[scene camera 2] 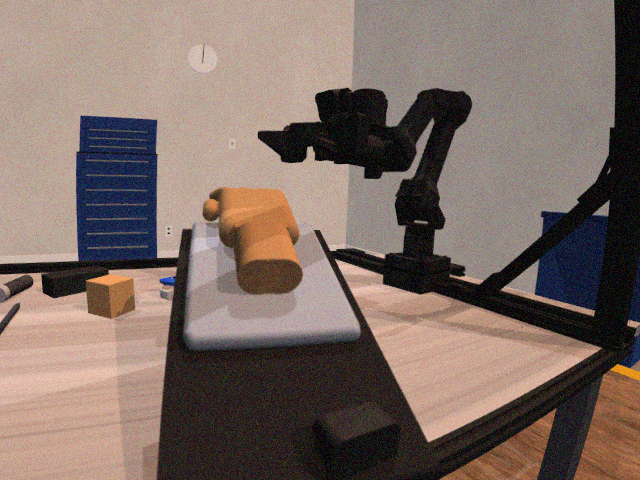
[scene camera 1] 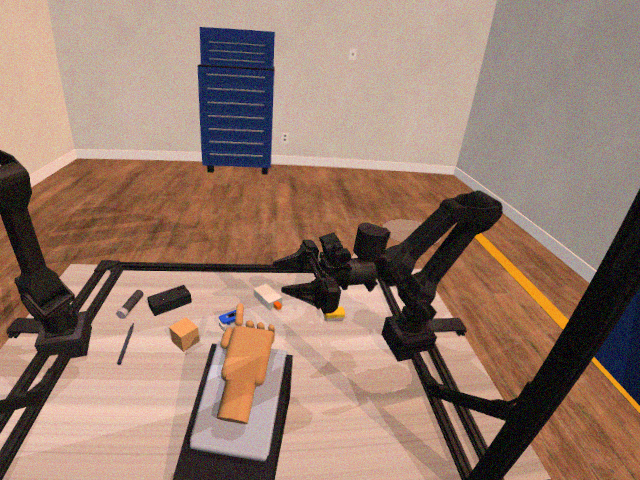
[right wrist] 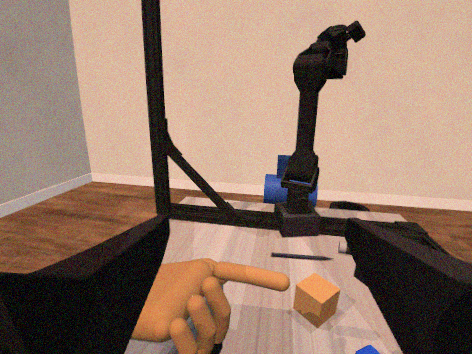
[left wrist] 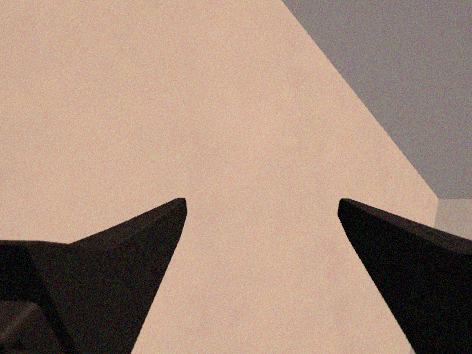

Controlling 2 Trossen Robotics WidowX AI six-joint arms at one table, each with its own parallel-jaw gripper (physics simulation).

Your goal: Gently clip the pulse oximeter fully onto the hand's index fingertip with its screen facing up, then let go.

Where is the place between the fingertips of the right gripper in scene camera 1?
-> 277, 276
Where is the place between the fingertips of the right gripper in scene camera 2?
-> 273, 130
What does the orange cube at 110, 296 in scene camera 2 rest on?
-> The table.
